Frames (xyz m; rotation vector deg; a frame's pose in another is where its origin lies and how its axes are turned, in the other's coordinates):
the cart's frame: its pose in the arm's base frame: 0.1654 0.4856 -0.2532 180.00 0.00 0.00
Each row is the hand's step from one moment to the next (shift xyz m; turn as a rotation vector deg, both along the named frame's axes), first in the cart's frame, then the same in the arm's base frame.
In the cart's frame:
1: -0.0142 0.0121 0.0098 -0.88 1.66 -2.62
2: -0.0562 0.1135 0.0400 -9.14 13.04 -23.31
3: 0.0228 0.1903 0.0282 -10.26 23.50 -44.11
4: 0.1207 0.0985 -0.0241 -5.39 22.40 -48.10
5: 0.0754 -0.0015 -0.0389 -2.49 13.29 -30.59
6: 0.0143 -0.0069 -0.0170 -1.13 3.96 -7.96
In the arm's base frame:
1: -0.0142 -0.0121 -0.0098 -0.88 -1.66 2.62
2: -0.0562 -0.1135 -0.0400 -9.14 -13.04 23.31
3: 0.0228 -0.1903 -0.0282 -10.26 -23.50 44.11
4: 0.1207 -0.0985 0.0241 -5.39 -22.40 48.10
5: 0.0754 0.0015 0.0389 -2.49 -13.29 30.59
6: 0.0143 0.0069 0.0170 -1.13 -3.96 7.96

